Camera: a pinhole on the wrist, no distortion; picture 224 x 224 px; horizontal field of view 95.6 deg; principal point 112.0 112.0 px. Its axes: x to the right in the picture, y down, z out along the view. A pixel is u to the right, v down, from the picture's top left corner.
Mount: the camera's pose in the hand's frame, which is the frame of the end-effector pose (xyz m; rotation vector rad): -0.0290 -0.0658 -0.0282 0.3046 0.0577 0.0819
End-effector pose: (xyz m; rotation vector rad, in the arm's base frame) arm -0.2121 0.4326 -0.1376 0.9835 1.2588 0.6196
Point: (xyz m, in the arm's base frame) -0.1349 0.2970 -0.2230
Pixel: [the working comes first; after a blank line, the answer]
In the camera's frame: -0.0366 -0.0169 0.1485

87 100
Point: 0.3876 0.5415 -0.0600
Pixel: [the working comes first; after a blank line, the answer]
In the camera's frame: 0.2192 0.4050 0.4890

158 196
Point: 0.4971 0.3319 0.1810
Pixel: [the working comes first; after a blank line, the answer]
In the camera's frame: -0.0441 0.5914 0.5887

104 214
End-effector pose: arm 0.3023 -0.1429 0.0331 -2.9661 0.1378 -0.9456
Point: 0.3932 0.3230 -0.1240
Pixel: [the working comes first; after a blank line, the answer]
In the camera's frame: -0.0750 -0.3126 0.3136

88 11
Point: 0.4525 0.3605 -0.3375
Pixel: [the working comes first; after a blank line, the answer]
In the camera's frame: -0.1650 -0.2736 0.5158

80 58
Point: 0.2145 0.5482 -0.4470
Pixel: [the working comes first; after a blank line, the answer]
In the camera's frame: -0.4496 -0.4238 0.4988

20 26
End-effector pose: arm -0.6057 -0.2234 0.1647 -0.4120 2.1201 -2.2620
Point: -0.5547 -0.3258 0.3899
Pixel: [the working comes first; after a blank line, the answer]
In the camera's frame: 0.0192 -0.1060 0.1910

122 56
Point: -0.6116 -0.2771 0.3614
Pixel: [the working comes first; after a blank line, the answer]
In the camera's frame: 0.0652 -0.0951 0.1263

164 36
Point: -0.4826 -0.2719 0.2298
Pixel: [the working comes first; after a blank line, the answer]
In the camera's frame: -0.0745 0.0219 0.0981

35 135
